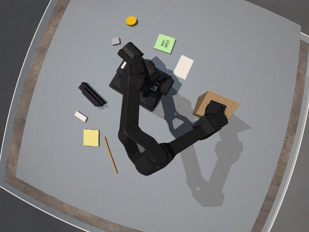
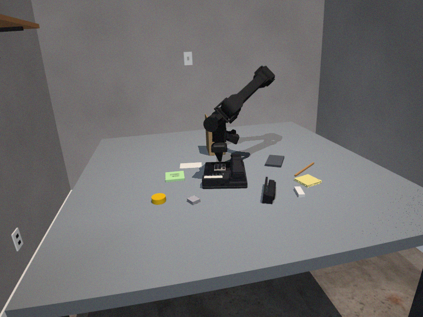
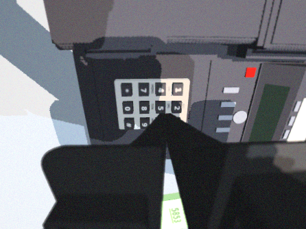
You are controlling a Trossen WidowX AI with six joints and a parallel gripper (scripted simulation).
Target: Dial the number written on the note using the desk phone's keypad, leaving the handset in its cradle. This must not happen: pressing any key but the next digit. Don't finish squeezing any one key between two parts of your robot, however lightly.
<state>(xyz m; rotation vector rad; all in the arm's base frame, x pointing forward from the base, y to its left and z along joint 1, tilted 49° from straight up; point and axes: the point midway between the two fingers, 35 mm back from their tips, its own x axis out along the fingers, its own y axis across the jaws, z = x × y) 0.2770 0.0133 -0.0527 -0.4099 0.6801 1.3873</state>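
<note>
Right now the black desk phone is 70 mm below my hand, 40 mm ahead of it and 10 mm to the left of it. From my hand the other things lie so: white card: 120 mm to the right, 120 mm behind, 90 mm below; grey block: 220 mm ahead, 140 mm to the right, 80 mm below; handset: 60 mm to the left, 40 mm below, 40 mm ahead.
</note>
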